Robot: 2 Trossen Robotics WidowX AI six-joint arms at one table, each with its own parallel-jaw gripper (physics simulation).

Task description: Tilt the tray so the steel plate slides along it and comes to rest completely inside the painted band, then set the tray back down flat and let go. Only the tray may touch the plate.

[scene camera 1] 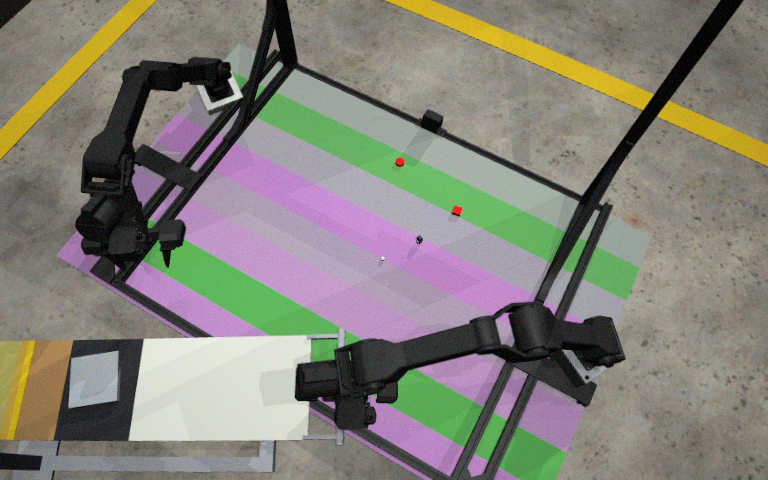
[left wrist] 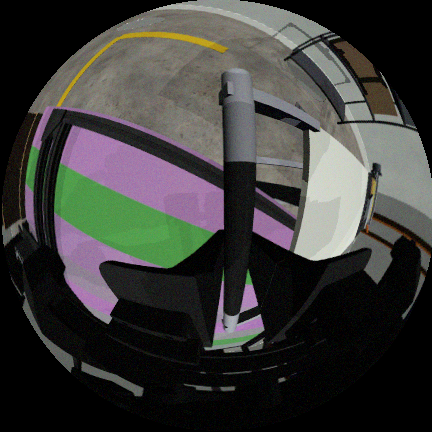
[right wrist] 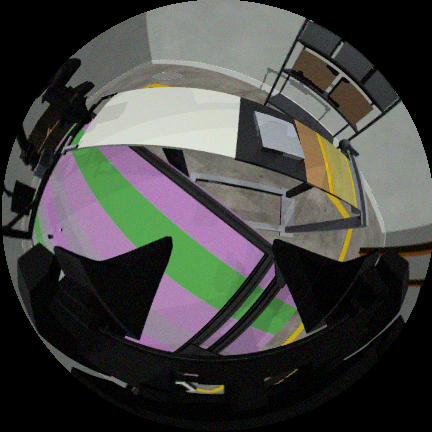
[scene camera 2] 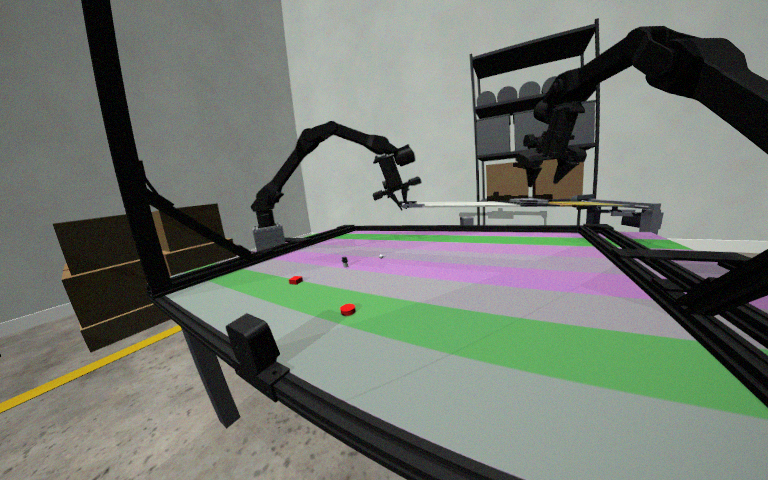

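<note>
The long tray point(scene camera 1: 226, 390) point(scene camera 2: 453, 204) point(left wrist: 325, 200) point(right wrist: 165, 120) looks nearly level, with white, dark, tan and yellow sections. The steel plate point(scene camera 1: 94, 379) point(right wrist: 279, 136) lies flat on the dark section, its edge close to the tan border; the exact gap is hard to tell. My left gripper point(scene camera 2: 403, 203) point(left wrist: 232, 234) is shut on the grey and black handle bar point(scene camera 1: 340, 339) point(left wrist: 239, 130) at the white end; its fingers are hidden in scene camera 1. My right gripper point(scene camera 1: 166, 257) point(scene camera 2: 543, 180) point(right wrist: 223, 243) is open and empty, above and apart from the tray.
A grey stand point(scene camera 1: 266, 464) point(right wrist: 240, 185) is below the tray. On the striped table lie a red disc point(scene camera 1: 399, 161) point(scene camera 2: 347, 309), a red block point(scene camera 1: 457, 210) point(scene camera 2: 295, 280), a small black piece point(scene camera 1: 419, 240) and a white ball point(scene camera 1: 382, 258). Black posts rise at the table sides.
</note>
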